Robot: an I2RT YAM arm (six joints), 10 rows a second.
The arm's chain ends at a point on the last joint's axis. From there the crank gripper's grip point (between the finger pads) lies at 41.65 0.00 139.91 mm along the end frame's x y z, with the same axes.
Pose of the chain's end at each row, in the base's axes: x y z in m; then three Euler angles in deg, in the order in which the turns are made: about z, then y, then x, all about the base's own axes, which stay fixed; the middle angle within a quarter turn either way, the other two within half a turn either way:
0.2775, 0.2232, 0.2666, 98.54, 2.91, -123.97
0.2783, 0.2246, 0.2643, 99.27, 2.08, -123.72
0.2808, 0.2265, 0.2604, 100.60, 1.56, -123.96
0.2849, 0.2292, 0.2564, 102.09, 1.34, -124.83
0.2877, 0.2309, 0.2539, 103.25, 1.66, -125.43
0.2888, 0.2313, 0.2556, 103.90, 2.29, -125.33
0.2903, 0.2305, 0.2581, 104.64, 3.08, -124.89
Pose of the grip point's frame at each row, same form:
0.2784, 0.3163, 0.1542, 98.54, 2.91, -123.97
0.2767, 0.3183, 0.1524, 99.27, 2.08, -123.72
0.2770, 0.3198, 0.1482, 100.60, 1.56, -123.96
0.2795, 0.3209, 0.1430, 102.09, 1.34, -124.83
0.2822, 0.3216, 0.1396, 103.25, 1.66, -125.43
0.2844, 0.3223, 0.1415, 103.90, 2.29, -125.33
0.2873, 0.3225, 0.1448, 104.64, 3.08, -124.89

